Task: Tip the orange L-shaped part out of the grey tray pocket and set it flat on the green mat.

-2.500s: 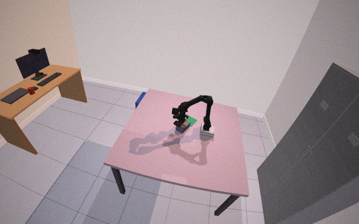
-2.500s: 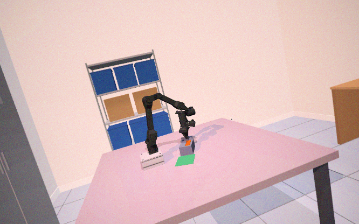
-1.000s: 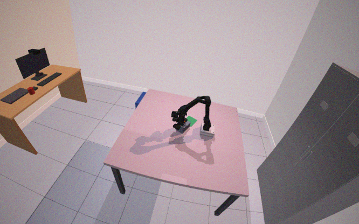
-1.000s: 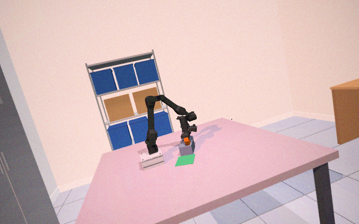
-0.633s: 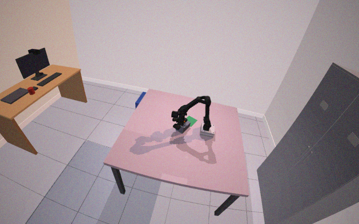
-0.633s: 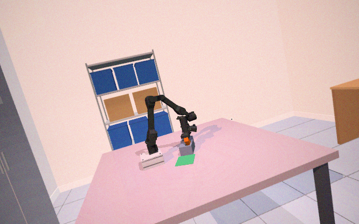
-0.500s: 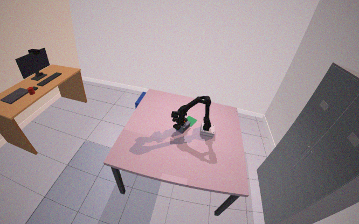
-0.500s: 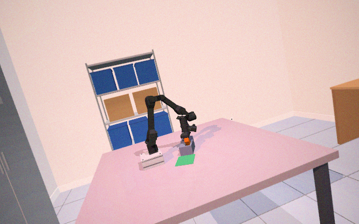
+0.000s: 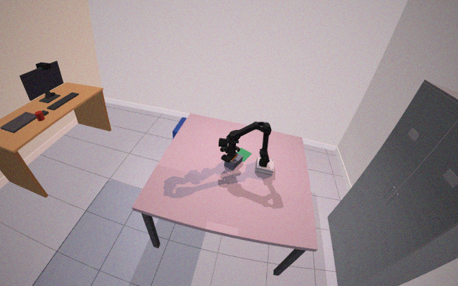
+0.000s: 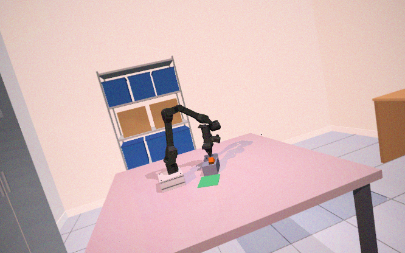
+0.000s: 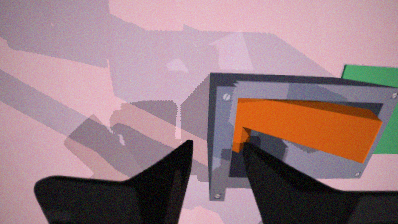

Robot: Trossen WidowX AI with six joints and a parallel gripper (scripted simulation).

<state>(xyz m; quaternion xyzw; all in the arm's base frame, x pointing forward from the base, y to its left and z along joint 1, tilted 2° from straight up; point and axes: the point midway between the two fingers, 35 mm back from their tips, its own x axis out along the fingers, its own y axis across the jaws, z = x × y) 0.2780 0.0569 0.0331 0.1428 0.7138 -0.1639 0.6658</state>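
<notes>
The orange L-shaped part is 2 cm behind my gripper tip, 4 cm to the right of it and 4 cm below it. The rest, counted from my gripper tip: green mat (9 cm behind, 21 cm to the right, 9 cm below).
</notes>
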